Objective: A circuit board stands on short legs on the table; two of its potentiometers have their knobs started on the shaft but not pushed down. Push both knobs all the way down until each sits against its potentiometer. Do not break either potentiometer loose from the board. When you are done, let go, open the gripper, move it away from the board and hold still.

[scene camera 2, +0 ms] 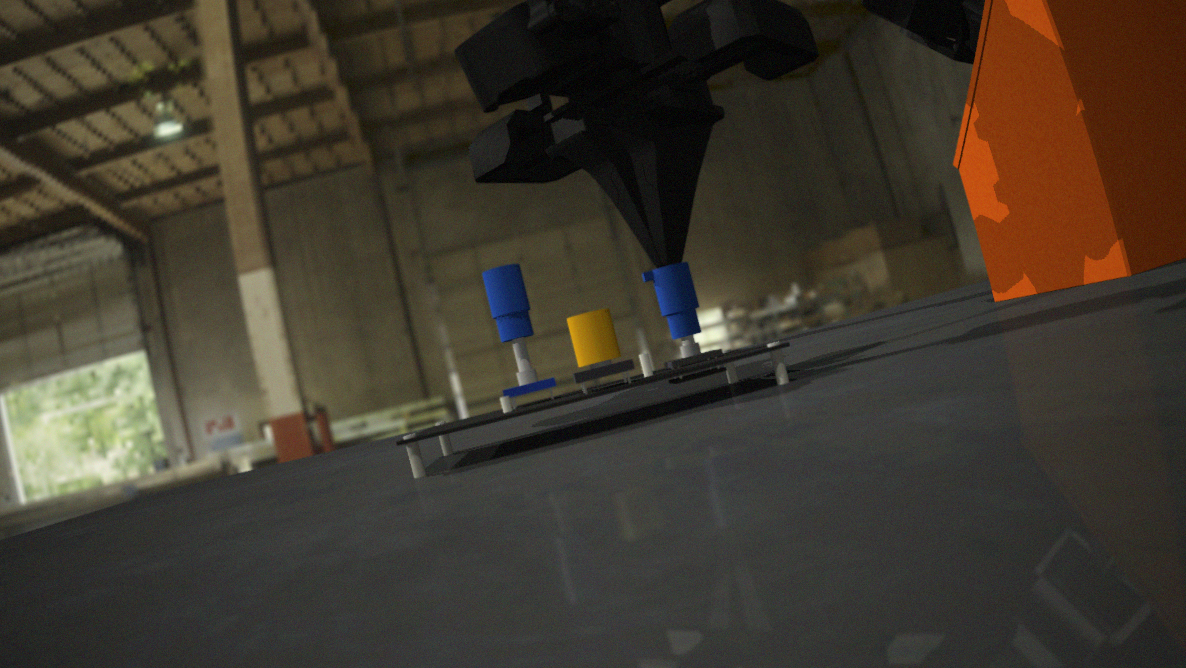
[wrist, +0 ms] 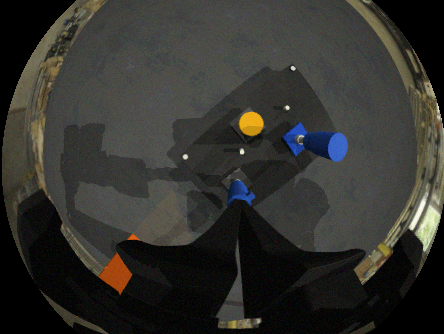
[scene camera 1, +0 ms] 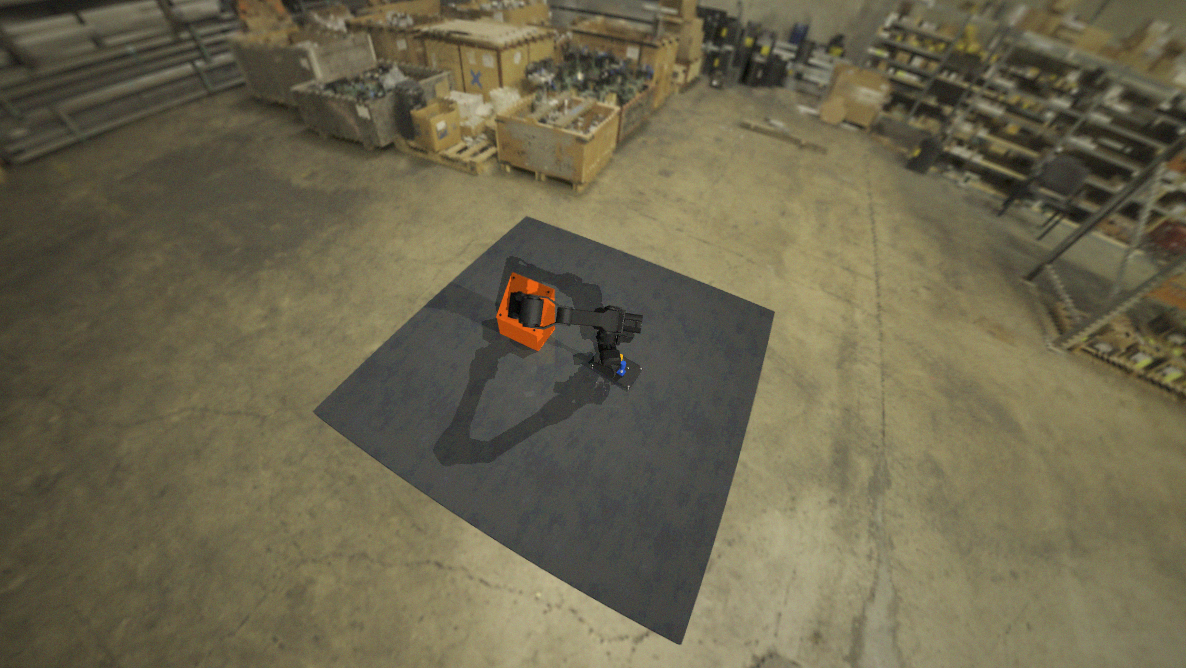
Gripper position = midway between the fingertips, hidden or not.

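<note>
Gripper [scene camera 2: 669,266] visible. Blue knob [scene camera 2: 675,290]. Another blue knob [scene camera 2: 505,288]. Gripper again [wrist: 238,204], also [scene camera 1: 604,354].
</note>
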